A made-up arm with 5 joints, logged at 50 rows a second.
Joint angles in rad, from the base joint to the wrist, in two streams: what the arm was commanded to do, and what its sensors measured. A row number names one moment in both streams.
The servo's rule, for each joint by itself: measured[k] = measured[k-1] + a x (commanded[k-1-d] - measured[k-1]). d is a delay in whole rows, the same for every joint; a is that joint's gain. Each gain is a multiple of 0.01, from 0.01 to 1. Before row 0 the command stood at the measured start. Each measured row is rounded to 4 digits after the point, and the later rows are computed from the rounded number. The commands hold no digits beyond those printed.
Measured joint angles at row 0:
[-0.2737, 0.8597, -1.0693, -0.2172, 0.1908]
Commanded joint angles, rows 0 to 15:
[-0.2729, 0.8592, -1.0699, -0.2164, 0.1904]
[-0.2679, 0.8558, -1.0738, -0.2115, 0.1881]
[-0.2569, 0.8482, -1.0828, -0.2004, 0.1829]
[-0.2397, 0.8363, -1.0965, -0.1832, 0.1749]
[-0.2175, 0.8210, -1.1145, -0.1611, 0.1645]
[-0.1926, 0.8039, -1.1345, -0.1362, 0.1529]
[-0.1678, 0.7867, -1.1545, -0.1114, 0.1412]
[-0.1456, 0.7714, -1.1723, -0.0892, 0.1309]
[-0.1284, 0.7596, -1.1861, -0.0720, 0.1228]
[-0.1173, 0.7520, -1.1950, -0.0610, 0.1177]
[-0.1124, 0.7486, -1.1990, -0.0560, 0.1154]
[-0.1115, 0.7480, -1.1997, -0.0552, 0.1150]
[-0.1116, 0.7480, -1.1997, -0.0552, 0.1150]
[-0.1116, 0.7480, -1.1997, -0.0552, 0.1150]
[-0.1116, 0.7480, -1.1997, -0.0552, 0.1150]
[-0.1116, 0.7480, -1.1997, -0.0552, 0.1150]
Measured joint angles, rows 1 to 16:
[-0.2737, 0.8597, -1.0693, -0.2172, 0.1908]
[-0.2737, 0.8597, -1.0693, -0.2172, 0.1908]
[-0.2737, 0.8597, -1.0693, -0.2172, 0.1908]
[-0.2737, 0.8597, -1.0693, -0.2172, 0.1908]
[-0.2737, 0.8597, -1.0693, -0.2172, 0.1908]
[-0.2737, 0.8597, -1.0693, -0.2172, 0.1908]
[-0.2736, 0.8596, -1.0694, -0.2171, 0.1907]
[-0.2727, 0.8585, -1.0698, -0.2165, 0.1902]
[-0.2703, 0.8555, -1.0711, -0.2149, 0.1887]
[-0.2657, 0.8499, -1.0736, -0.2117, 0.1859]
[-0.2585, 0.8415, -1.0777, -0.2066, 0.1816]
[-0.2486, 0.8306, -1.0834, -0.1996, 0.1759]
[-0.2365, 0.8179, -1.0905, -0.1908, 0.1690]
[-0.2229, 0.8044, -1.0987, -0.1806, 0.1614]
[-0.2087, 0.7914, -1.1074, -0.1697, 0.1537]
[-0.1950, 0.7800, -1.1162, -0.1588, 0.1465]
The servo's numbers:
d 6
a 0.15 0.29 0.10 0.10 0.20

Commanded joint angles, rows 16 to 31:
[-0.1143, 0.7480, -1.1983, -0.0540, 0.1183]
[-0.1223, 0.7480, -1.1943, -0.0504, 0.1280]
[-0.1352, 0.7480, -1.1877, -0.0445, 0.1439]
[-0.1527, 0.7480, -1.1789, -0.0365, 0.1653]
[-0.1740, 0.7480, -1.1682, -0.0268, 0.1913]
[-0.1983, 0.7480, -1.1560, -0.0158, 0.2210]
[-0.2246, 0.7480, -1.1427, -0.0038, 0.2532]
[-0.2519, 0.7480, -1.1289, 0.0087, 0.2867]
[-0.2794, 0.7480, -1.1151, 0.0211, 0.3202]
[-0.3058, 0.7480, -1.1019, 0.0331, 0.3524]
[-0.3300, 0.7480, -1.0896, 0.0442, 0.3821]
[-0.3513, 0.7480, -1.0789, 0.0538, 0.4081]
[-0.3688, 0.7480, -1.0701, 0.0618, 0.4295]
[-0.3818, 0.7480, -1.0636, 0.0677, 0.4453]
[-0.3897, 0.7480, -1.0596, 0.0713, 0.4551]
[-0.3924, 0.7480, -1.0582, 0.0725, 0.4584]
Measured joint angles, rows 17 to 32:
[-0.1826, 0.7709, -1.1245, -0.1485, 0.1403]
[-0.1719, 0.7643, -1.1320, -0.1392, 0.1352]
[-0.1629, 0.7596, -1.1388, -0.1308, 0.1312]
[-0.1552, 0.7562, -1.1449, -0.1232, 0.1280]
[-0.1487, 0.7538, -1.1504, -0.1164, 0.1254]
[-0.1431, 0.7521, -1.1553, -0.1103, 0.1233]
[-0.1388, 0.7509, -1.1596, -0.1047, 0.1223]
[-0.1363, 0.7501, -1.1631, -0.0993, 0.1234]
[-0.1361, 0.7495, -1.1656, -0.0938, 0.1275]
[-0.1386, 0.7491, -1.1669, -0.0881, 0.1351]
[-0.1439, 0.7488, -1.1670, -0.0820, 0.1463]
[-0.1521, 0.7486, -1.1659, -0.0754, 0.1612]
[-0.1630, 0.7484, -1.1636, -0.0682, 0.1796]
[-0.1763, 0.7483, -1.1601, -0.0605, 0.2010]
[-0.1918, 0.7482, -1.1556, -0.0523, 0.2248]
[-0.2089, 0.7481, -1.1502, -0.0438, 0.2503]

